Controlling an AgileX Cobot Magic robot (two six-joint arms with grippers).
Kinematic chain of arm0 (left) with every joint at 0, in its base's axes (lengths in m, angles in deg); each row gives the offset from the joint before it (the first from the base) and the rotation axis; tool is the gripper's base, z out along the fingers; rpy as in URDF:
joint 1: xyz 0 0 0.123 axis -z
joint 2: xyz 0 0 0 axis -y
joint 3: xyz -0.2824 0 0.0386 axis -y
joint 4: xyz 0.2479 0 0.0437 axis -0.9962 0 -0.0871
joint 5: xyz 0 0 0 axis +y
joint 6: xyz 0.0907 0 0.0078 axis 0.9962 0 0.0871
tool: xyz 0 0 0 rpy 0 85 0
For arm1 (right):
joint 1: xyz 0 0 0.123 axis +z
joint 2: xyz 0 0 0 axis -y
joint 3: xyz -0.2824 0 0.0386 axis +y
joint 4: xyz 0.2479 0 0.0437 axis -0.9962 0 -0.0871
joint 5: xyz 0 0 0 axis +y
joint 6: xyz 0.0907 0 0.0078 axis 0.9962 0 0.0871
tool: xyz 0 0 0 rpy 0 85 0
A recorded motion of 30 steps. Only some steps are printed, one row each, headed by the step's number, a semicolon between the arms.
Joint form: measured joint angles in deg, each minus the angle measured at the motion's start. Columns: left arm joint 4, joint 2, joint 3, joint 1, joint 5, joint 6; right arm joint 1, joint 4, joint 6, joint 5, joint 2, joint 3.
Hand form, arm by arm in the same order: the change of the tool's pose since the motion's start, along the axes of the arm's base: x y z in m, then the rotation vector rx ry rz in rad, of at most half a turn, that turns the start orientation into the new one. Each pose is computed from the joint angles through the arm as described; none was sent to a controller.
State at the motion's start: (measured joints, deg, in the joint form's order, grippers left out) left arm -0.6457 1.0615 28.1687 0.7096 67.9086 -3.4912; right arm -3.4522 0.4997 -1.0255 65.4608 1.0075 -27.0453
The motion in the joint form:
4: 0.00 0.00 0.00 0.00 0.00 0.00; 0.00 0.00 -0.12 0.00 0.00 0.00
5: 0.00 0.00 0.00 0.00 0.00 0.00; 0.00 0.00 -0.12 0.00 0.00 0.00
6: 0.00 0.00 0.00 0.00 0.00 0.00; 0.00 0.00 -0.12 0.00 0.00 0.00
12: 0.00 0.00 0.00 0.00 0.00 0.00; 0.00 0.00 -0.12 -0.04 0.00 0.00
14: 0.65 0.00 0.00 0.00 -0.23 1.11; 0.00 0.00 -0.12 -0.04 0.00 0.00
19: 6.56 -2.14 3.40 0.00 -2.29 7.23; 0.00 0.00 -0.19 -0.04 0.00 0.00
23: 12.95 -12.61 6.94 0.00 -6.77 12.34; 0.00 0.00 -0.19 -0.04 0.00 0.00
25: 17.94 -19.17 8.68 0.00 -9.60 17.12; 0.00 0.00 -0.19 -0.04 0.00 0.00
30: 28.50 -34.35 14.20 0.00 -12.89 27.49; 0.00 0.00 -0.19 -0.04 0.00 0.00
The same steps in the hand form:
4: 0.0000 0.0000 0.0000 0.0000 0.0000 0.0000; 0.0000 0.0000 0.0000 -0.0018 0.0001 0.0011
5: 0.0000 0.0000 0.0000 0.0000 0.0000 0.0000; 0.0000 0.0000 0.0000 -0.0018 0.0001 0.0011
6: 0.0000 0.0000 0.0000 0.0000 0.0000 0.0000; 0.0000 0.0000 0.0000 -0.0018 0.0001 0.0011
12: 0.0000 0.0000 0.0000 0.0000 0.0000 0.0000; 0.0000 0.0000 0.0001 -0.0018 -0.0006 0.0011
14: 0.0002 -0.0010 0.0003 0.0067 -0.0040 -0.0171; 0.0000 0.0000 0.0001 -0.0018 -0.0006 0.0011
19: 0.0005 -0.0095 0.0199 0.0113 -0.0673 -0.1305; 0.0000 0.0000 0.0001 -0.0028 -0.0005 0.0018
23: 0.0287 -0.0183 0.0440 -0.0188 -0.0381 -0.2238; 0.0000 0.0000 0.0001 -0.0028 -0.0005 0.0018
25: 0.0499 -0.0246 0.0550 -0.0372 -0.0211 -0.2944; 0.0000 0.0000 0.0001 -0.0028 -0.0005 0.0018
30: 0.1015 -0.0371 0.0762 -0.0881 0.0331 -0.4313; 0.0000 0.0000 0.0001 -0.0028 -0.0005 0.0018

